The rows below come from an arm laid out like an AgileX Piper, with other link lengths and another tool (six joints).
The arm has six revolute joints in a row. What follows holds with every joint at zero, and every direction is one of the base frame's.
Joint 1 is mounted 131.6 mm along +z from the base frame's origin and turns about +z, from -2.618 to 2.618 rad.
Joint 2 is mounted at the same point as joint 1 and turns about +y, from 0 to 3.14 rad.
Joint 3 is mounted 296.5 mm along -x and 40.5 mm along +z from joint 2 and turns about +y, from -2.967 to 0 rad.
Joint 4 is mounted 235.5 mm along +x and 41.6 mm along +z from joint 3 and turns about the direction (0.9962, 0, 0.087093), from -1.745 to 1.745 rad.
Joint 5 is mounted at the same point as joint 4 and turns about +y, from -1.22 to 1.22 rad.
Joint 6 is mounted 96.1 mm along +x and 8.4 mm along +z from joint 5 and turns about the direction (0.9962, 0, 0.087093), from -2.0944 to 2.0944 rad.
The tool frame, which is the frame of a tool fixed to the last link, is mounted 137.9 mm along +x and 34 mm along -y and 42.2 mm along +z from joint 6; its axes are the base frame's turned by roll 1.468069, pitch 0.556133 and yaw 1.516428 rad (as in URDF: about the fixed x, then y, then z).
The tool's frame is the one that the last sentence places.
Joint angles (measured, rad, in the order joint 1, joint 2, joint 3, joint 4, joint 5, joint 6), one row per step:
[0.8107 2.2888 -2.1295 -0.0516 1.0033 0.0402]
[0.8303 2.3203 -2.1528 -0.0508 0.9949 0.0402]
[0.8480 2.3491 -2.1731 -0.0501 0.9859 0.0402]
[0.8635 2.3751 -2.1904 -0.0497 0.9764 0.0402]
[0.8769 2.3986 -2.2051 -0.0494 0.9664 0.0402]
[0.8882 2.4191 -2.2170 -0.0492 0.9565 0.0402]
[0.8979 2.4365 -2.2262 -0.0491 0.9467 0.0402]
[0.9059 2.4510 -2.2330 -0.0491 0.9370 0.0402]
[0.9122 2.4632 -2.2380 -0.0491 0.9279 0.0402]
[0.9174 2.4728 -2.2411 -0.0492 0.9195 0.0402]
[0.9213 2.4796 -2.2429 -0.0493 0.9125 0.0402]
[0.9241 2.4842 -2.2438 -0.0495 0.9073 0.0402]
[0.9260 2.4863 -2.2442 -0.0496 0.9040 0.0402]
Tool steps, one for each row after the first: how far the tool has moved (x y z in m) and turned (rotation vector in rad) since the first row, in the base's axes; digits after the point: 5 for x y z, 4 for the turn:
[-0.00405 0.01339 -0.00917 0.0007 0.0005 0.0200]
[-0.00807 0.02541 -0.01792 0.0016 0.0007 0.0381]
[-0.01178 0.03594 -0.02613 0.0024 0.0005 0.0540]
[-0.01510 0.04513 -0.03382 0.0035 0.0000 0.0679]
[-0.01800 0.05291 -0.04078 0.0047 -0.0006 0.0796]
[-0.02061 0.05955 -0.04689 0.0060 -0.0015 0.0898]
[-0.02278 0.06508 -0.05212 0.0075 -0.0028 0.0983]
[-0.02446 0.06954 -0.05669 0.0090 -0.0039 0.1050]
[-0.02591 0.07317 -0.06045 0.0104 -0.0052 0.1106]
[-0.02700 0.07592 -0.06311 0.0119 -0.0065 0.1149]
[-0.02779 0.07784 -0.06497 0.0130 -0.0076 0.1180]
[-0.02836 0.07912 -0.06569 0.0142 -0.0086 0.1201]

